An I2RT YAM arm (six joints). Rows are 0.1 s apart.
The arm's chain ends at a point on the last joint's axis. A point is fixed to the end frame.
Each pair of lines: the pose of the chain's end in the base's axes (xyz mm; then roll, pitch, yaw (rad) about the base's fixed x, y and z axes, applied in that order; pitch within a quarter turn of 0, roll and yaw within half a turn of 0), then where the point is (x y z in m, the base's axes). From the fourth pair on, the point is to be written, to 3 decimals.
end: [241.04 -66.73 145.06 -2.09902 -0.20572 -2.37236]
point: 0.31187 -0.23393 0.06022
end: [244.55 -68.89 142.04 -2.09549 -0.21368 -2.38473]
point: 0.31315 -0.23757 0.05831
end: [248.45 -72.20 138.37 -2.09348 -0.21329 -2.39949]
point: 0.31476 -0.24195 0.05494
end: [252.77 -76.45 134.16 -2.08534 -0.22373 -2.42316]
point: 0.315 -0.249 0.053
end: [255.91 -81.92 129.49 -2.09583 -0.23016 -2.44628]
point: 0.313 -0.255 0.047
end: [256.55 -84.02 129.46 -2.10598 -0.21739 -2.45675]
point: 0.312 -0.257 0.044
